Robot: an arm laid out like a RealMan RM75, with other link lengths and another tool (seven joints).
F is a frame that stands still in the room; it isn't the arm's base.
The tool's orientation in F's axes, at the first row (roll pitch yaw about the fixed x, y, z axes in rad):
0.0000, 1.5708, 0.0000
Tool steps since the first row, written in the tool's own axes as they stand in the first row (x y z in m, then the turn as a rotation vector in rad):
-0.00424, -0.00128, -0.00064, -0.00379, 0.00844, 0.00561
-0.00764, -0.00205, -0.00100, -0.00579, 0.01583, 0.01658
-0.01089, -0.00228, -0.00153, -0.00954, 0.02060, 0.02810
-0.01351, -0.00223, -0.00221, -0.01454, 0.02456, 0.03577
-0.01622, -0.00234, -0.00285, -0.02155, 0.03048, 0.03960
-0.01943, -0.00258, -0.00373, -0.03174, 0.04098, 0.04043
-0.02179, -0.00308, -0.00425, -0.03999, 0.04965, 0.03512
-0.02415, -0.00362, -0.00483, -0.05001, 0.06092, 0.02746
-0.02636, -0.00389, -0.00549, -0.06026, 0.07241, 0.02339
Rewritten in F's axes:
-0.00064, -0.00128, 0.00424, 0.00561, 0.00844, 0.00379
-0.00100, -0.00205, 0.00764, 0.01658, 0.01583, 0.00579
-0.00153, -0.00228, 0.01089, 0.02810, 0.02060, 0.00954
-0.00221, -0.00223, 0.01351, 0.03577, 0.02456, 0.01454
-0.00285, -0.00234, 0.01622, 0.03960, 0.03048, 0.02155
-0.00373, -0.00258, 0.01943, 0.04043, 0.04098, 0.03174
-0.00425, -0.00308, 0.02179, 0.03512, 0.04965, 0.03999
-0.00483, -0.00362, 0.02415, 0.02746, 0.06092, 0.05001
-0.00549, -0.00389, 0.02636, 0.02339, 0.07241, 0.06026

